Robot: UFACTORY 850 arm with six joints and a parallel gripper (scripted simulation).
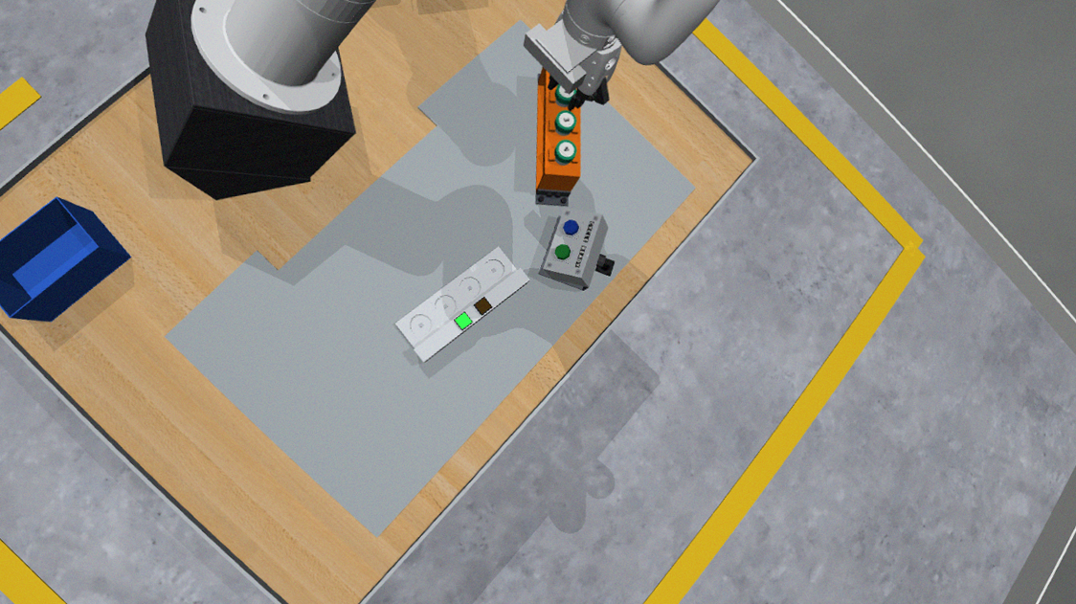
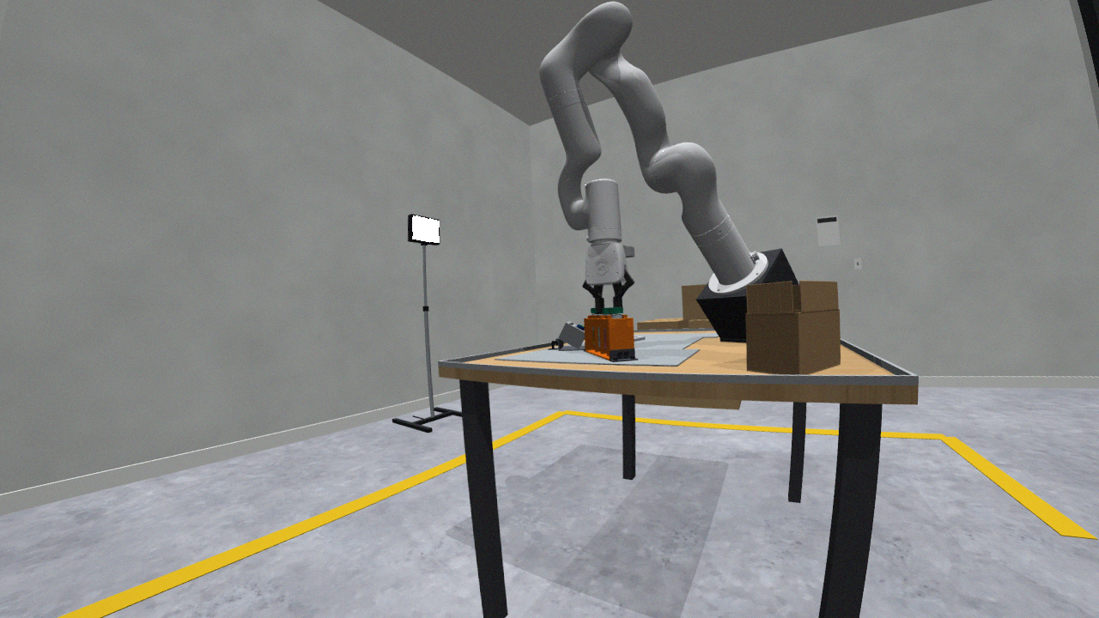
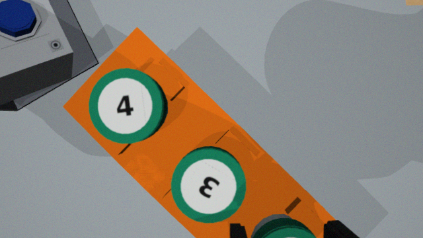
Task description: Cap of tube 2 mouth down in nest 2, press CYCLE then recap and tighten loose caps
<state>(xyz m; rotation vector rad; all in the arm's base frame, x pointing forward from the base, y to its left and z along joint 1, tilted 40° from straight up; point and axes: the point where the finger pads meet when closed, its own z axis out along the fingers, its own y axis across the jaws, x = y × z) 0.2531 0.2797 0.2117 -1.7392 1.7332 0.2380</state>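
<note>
Now: hand 10 mm above the green-rimmed cap. Round my hand: blue cycle key 180 mm ahead, 120 mm to the right, 60 mm below; then key housing 210 mm ahead, 130 mm to the right, 70 mm below; then green ready key 210 mm ahead, 160 mm to the right, 60 mm below.
</note>
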